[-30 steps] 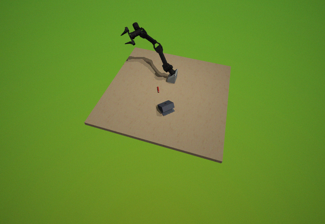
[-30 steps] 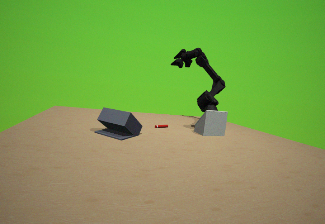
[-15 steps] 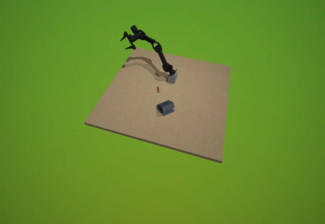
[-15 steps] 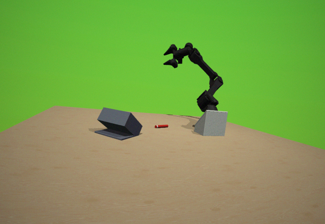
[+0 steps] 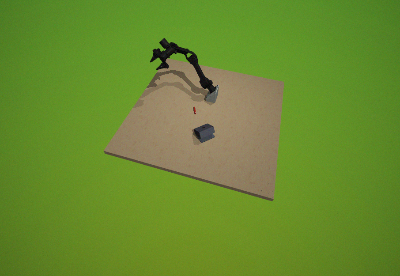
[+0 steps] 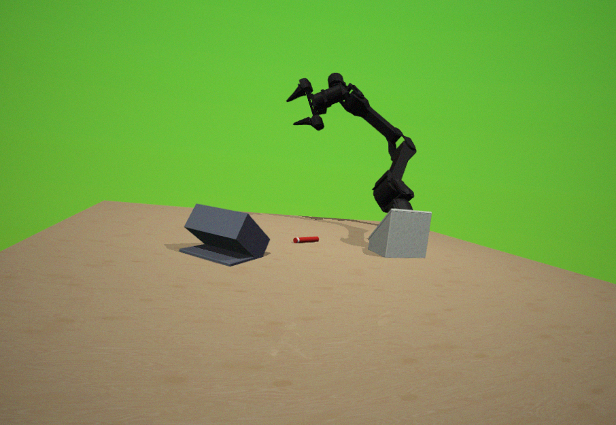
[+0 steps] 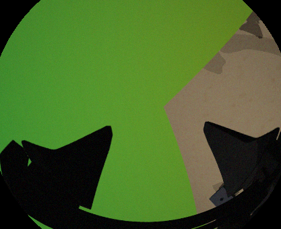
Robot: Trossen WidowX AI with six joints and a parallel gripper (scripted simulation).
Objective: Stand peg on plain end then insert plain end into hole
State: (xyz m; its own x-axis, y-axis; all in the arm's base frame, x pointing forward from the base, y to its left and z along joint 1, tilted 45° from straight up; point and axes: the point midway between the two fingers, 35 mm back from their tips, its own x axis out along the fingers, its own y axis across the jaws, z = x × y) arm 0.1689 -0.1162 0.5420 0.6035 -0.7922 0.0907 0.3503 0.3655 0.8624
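The red peg is 38 cm below my gripper tip, 36 cm to the left of it and 7 cm ahead of it. Also, from my gripper tip: flat base plate 48 cm to the left, 39 cm below, 31 cm ahead; then panel 47 cm to the left, 35 cm below, 30 cm ahead.
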